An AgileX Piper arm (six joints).
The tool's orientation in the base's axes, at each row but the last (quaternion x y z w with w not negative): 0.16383 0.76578 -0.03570 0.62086; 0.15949 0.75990 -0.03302 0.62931; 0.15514 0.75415 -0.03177 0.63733; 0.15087 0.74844 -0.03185 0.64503; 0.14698 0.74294 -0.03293 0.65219; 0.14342 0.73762 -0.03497 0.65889; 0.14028 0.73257 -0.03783 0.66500; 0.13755 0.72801 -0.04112 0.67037; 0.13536 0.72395 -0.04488 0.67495; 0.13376 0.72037 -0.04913 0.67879; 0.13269 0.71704 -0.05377 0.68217
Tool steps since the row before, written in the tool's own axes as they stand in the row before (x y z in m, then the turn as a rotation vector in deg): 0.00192 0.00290 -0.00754 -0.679 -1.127 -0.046; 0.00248 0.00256 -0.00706 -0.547 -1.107 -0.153; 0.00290 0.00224 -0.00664 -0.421 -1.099 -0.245; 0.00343 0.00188 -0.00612 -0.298 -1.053 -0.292; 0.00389 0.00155 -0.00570 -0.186 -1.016 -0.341; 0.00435 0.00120 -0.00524 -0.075 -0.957 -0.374; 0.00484 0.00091 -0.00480 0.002 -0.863 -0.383; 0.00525 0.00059 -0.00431 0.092 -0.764 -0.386; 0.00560 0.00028 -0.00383 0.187 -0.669 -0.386; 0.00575 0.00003 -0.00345 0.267 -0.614 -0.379; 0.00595 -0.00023 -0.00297 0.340 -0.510 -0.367
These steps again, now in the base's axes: -0.00656 0.00508 0.00029 -0.257 -1.192 0.496; -0.00634 0.00469 -0.00056 -0.373 -1.120 0.394; -0.00611 0.00432 -0.00125 -0.476 -1.065 0.290; -0.00577 0.00391 -0.00205 -0.524 -0.987 0.184; -0.00548 0.00353 -0.00275 -0.573 -0.920 0.087; -0.00513 0.00313 -0.00343 -0.600 -0.838 -0.009; -0.00476 0.00278 -0.00411 -0.590 -0.734 -0.072; -0.00434 0.00238 -0.00469 -0.573 -0.625 -0.148; -0.00392 0.00198 -0.00518 -0.554 -0.521 -0.231; -0.00357 0.00162 -0.00544 -0.536 -0.460 -0.305; -0.00313 0.00124 -0.00574 -0.500 -0.355 -0.367
